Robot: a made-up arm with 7 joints. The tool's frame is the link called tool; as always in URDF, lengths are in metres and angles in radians. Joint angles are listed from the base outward.
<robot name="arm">
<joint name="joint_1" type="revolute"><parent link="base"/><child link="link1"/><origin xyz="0 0 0" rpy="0 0 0"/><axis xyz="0.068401 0.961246 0.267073"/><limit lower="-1.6" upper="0.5"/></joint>
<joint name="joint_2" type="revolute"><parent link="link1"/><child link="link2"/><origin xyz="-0.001 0.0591 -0.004" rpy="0 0 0"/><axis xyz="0.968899 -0.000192 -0.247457"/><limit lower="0" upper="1.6"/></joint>
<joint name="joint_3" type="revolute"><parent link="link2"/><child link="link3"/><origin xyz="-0.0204 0.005 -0.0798" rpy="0 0 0"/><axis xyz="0.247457 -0.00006 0.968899"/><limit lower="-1.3" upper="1.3"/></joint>
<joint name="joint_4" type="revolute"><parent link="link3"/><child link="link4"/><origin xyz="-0.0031 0 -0.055" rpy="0 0 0"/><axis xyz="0.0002 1 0.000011"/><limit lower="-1.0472" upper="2.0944"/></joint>
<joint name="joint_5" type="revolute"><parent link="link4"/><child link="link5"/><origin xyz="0.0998 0.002 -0.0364" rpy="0 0 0"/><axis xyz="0.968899 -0.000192 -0.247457"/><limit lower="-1.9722" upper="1.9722"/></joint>
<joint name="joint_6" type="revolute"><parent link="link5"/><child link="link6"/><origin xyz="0.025 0 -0.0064" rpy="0 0 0"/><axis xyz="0.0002 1 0.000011"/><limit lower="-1.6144" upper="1.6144"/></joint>
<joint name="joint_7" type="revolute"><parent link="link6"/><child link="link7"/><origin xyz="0.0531 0 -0.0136" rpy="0 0 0"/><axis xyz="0.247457 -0.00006 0.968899"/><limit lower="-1.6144" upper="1.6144"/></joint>
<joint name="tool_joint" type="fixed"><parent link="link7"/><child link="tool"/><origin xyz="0 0 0" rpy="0 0.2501 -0.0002"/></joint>
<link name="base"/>
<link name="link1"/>
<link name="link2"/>
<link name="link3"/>
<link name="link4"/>
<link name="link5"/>
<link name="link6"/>
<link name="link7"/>
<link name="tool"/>
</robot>
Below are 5 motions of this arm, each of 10 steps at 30 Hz.
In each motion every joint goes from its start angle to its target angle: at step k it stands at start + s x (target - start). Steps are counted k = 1, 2, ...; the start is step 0. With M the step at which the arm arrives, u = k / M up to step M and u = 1 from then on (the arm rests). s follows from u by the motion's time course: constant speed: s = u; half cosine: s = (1 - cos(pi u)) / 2; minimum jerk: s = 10 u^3 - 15 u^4 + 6 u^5.
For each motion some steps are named. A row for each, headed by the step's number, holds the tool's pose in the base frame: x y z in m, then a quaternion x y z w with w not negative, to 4 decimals.
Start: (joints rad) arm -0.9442 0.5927 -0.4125 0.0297 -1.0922 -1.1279 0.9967
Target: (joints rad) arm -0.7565 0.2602 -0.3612 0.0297 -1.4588 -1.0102 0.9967
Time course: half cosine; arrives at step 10
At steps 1, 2, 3, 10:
1: 0.2314 0.0596 0.0119 -0.5716 -0.3670 0.1938 0.7079
2: 0.2325 0.0587 0.0077 -0.5836 -0.3450 0.2034 0.7064
3: 0.2341 0.0571 0.0012 -0.6016 -0.3103 0.2182 0.7030
10: 0.2385 0.0407 -0.0485 -0.7072 -0.0546 0.3071 0.6345

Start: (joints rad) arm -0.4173 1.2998 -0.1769 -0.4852 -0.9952 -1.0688 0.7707
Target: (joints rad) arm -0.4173 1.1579 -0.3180 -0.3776 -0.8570 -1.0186 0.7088
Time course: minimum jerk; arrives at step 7
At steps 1, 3, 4, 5, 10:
1: 0.1582 0.0948 0.0244 -0.2431 -0.5106 -0.0163 0.8245
3: 0.1634 0.0944 0.0123 -0.2278 -0.4958 -0.0125 0.8379
4: 0.1670 0.0934 0.0028 -0.2162 -0.4833 -0.0115 0.8482
5: 0.1696 0.0921 -0.0055 -0.2065 -0.4721 -0.0119 0.8570
10: 0.1712 0.0911 -0.0109 -0.2002 -0.4644 -0.0128 0.8626

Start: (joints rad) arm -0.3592 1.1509 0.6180 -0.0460 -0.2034 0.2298 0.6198
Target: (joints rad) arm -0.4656 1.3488 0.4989 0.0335 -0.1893 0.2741 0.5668
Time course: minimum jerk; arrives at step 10
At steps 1, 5, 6, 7, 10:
1: 0.1790 0.2289 0.0560 0.3183 -0.2790 0.5032 0.7534
5: 0.1837 0.2255 0.0705 0.3563 -0.2805 0.4883 0.7456
6: 0.1850 0.2243 0.0759 0.3706 -0.2806 0.4840 0.7414
7: 0.1858 0.2234 0.0805 0.3828 -0.2803 0.4809 0.7373
10: 0.1865 0.2225 0.0854 0.3956 -0.2798 0.4782 0.7325

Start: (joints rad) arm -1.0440 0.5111 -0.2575 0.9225 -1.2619 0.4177 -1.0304
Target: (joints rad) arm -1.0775 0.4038 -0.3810 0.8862 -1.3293 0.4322 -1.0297
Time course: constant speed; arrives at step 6
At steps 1, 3, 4, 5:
1: 0.2991 0.0919 -0.1256 -0.4052 0.0805 -0.4950 0.7644
3: 0.2994 0.0758 -0.1267 -0.4116 0.0901 -0.5168 0.7452
4: 0.2993 0.0678 -0.1271 -0.4146 0.0950 -0.5276 0.7353
5: 0.2990 0.0597 -0.1275 -0.4174 0.0999 -0.5383 0.7253

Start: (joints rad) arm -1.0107 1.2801 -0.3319 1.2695 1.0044 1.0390 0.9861
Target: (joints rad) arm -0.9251 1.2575 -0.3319 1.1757 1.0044 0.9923 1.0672
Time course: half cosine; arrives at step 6
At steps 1, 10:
1: 0.1535 0.3282 0.0043 -0.7898 -0.1807 -0.5798 0.0855
10: 0.1638 0.3238 -0.0066 -0.8235 -0.1059 -0.5519 0.0781

